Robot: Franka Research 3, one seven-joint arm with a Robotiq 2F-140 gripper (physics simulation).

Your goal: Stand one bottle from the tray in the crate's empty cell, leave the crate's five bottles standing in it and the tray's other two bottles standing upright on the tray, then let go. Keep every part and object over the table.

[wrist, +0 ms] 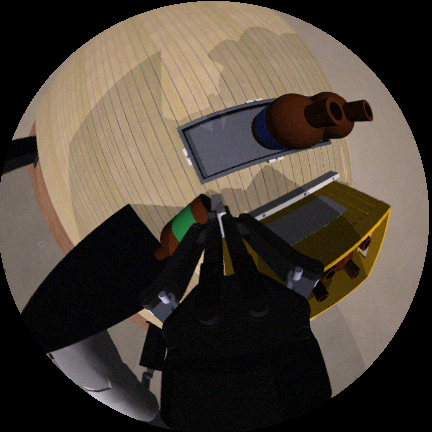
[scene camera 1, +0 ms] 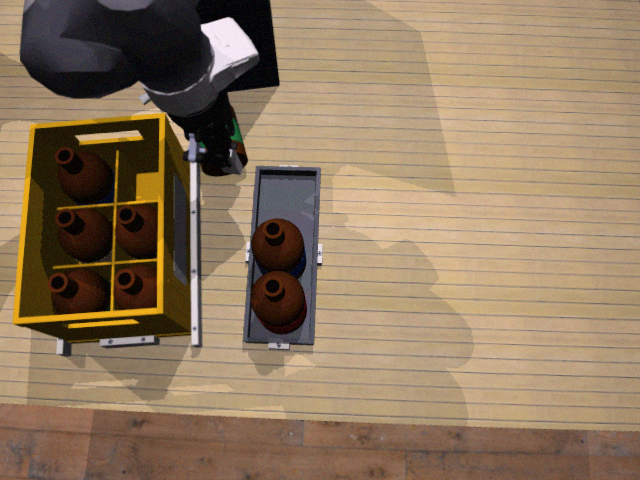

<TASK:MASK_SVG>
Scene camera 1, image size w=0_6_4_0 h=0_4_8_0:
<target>gripper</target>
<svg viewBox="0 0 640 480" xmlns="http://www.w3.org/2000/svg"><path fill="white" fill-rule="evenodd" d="M167 113L170 119L183 129L185 139L189 141L187 151L183 153L184 161L220 167L225 173L241 175L243 165L235 151L237 150L238 143L232 142L231 136L235 134L227 87L219 91L217 97L203 110L186 116Z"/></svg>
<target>red-labelled bottle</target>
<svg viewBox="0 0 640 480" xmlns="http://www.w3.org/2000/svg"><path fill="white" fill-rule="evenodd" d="M265 273L256 280L251 289L251 307L262 325L270 332L281 335L292 333L303 324L307 315L307 304L303 287L298 279L290 273L284 271Z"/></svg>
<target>blue-labelled bottle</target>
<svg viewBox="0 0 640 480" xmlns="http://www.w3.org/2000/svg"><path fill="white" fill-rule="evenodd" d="M263 222L257 227L251 240L252 254L261 274L264 275L271 271L284 271L299 279L306 268L305 245L300 230L292 222L285 219L275 218Z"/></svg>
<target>blue-labelled bottle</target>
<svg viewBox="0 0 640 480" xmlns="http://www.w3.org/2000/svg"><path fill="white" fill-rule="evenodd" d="M56 152L55 160L60 165L57 175L59 185L63 192L77 205L114 203L115 172L104 159L89 151L74 152L69 147L60 148Z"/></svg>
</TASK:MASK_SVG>
